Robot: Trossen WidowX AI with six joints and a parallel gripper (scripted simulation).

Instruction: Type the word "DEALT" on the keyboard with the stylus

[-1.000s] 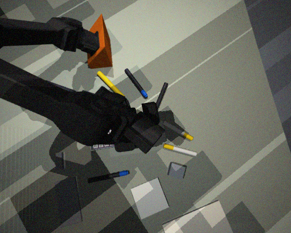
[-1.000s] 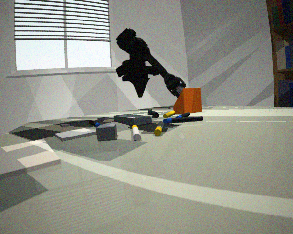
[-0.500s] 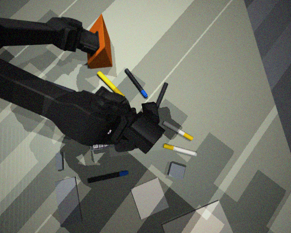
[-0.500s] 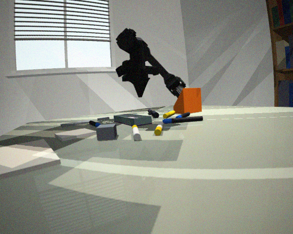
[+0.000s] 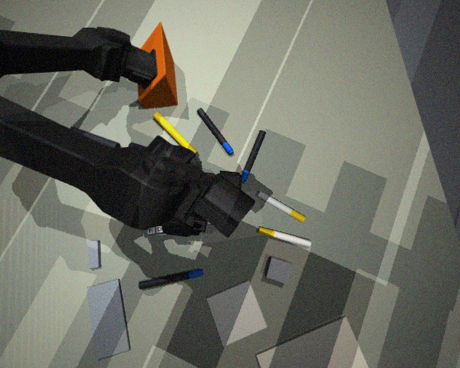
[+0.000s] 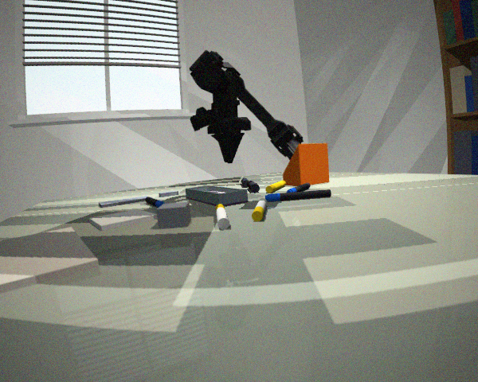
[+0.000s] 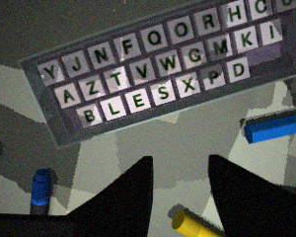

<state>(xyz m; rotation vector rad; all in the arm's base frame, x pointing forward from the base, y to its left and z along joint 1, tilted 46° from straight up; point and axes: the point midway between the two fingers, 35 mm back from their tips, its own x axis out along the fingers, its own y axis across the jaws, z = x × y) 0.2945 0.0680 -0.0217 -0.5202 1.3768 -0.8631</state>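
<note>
Right now the stylus is 14 cm to the right of my gripper tip, 8 cm below it and 4 cm behind it. The rest, counted from my gripper tip: flat white pad (26 cm ahead, 8 cm below, 6 cm to the left); yellow stick (16 cm behind, 8 cm below, 3 cm to the right); grey cube (19 cm ahead, 17 cm to the left, 7 cm below).
</note>
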